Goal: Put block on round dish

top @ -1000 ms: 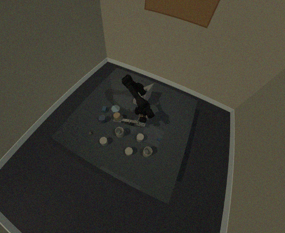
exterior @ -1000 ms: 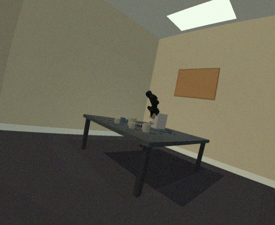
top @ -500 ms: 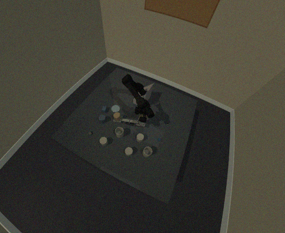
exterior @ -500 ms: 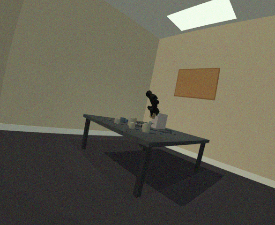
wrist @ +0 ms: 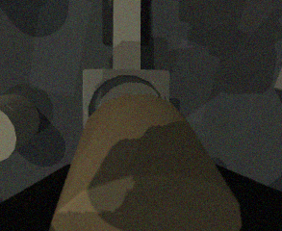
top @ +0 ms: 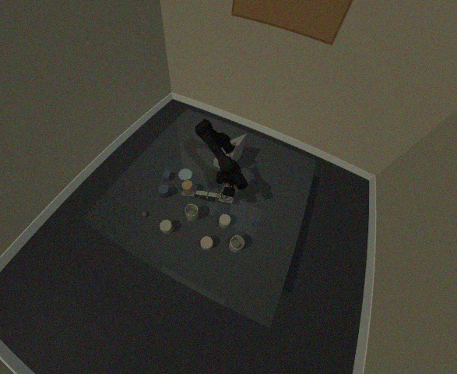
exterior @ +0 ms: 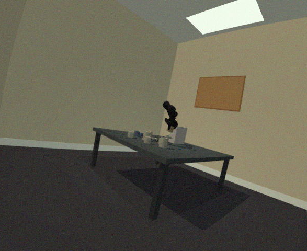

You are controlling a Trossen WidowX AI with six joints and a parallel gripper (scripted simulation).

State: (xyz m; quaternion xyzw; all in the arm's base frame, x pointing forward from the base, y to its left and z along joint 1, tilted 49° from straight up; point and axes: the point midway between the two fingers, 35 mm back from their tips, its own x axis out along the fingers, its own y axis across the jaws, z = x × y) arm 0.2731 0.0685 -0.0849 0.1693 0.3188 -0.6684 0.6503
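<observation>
Right now my gripper tip is 60 mm past the pale blue round dish, 360 mm to the left of it and 170 mm above it. From my gripper tip the other things lie so: brown block 320 mm ahead, 440 mm to the right, 160 mm below; then tan cup 20 mm to the left, 10 mm above; then pale beam 30 mm ahead, 130 mm to the right, 130 mm below.
</observation>
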